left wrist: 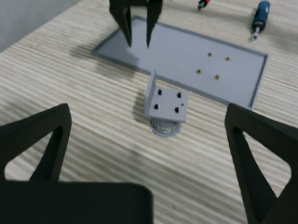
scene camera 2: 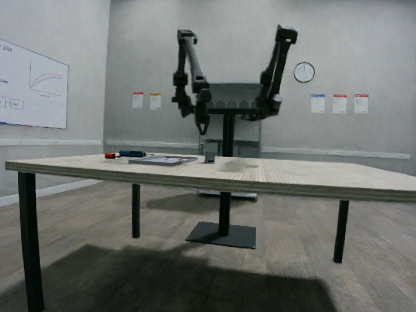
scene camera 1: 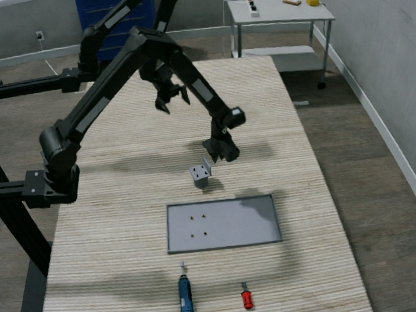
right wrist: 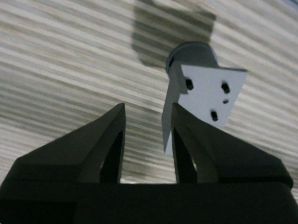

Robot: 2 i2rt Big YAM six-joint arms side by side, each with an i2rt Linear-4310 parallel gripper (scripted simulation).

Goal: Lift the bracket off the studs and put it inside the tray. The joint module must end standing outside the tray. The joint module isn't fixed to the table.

Note:
I see my left gripper [left wrist: 148, 112], my right gripper [right wrist: 148, 112], a grey L-shaped bracket [right wrist: 208, 95] and a round grey joint module [right wrist: 194, 51].
The grey L-shaped bracket is seen too in the left wrist view [left wrist: 167, 103].

